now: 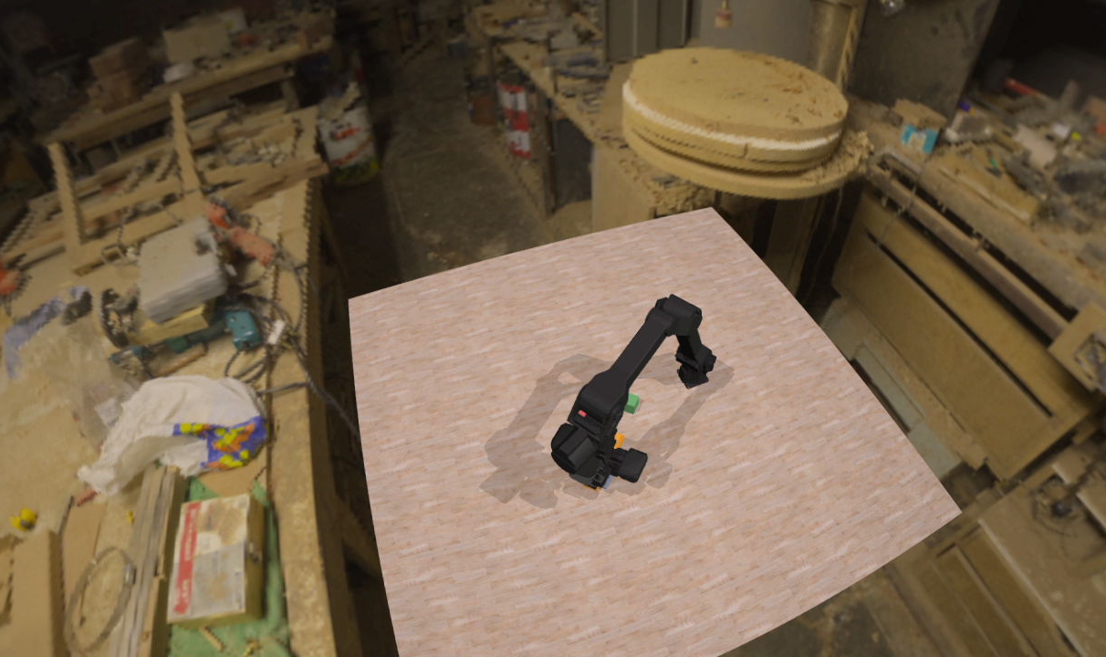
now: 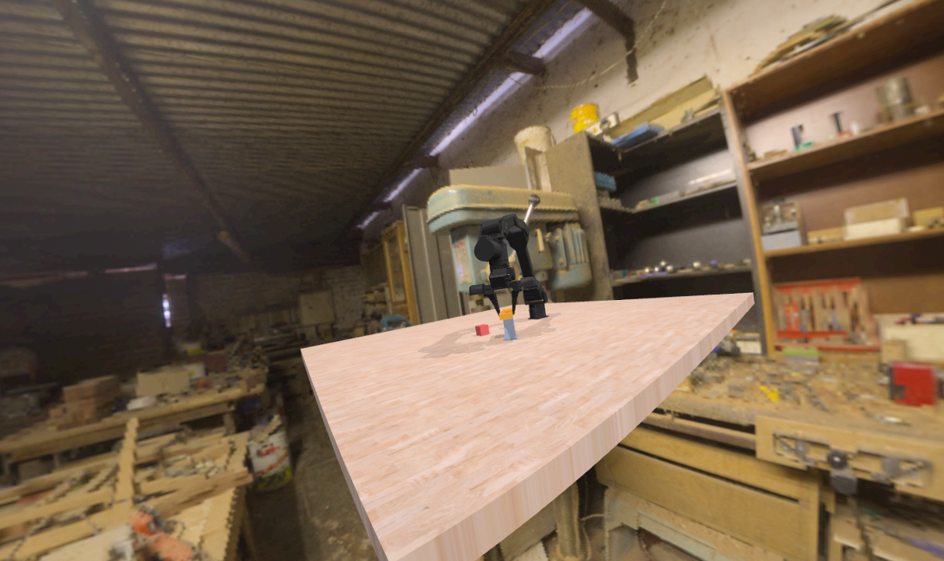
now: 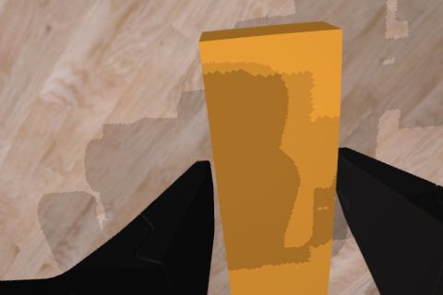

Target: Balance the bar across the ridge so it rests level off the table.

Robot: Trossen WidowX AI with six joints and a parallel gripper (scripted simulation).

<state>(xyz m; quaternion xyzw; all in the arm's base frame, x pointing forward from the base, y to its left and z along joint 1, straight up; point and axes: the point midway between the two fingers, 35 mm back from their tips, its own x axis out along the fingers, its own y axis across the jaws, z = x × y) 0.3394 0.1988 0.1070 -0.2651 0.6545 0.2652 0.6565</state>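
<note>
Right now the orange bar is 20 mm behind my gripper tip and 20 mm to the right of it. Round my gripper tip: green cube 150 mm behind, 170 mm to the right, 60 mm below; red cube 30 mm behind, 170 mm to the right, 60 mm below.
</note>
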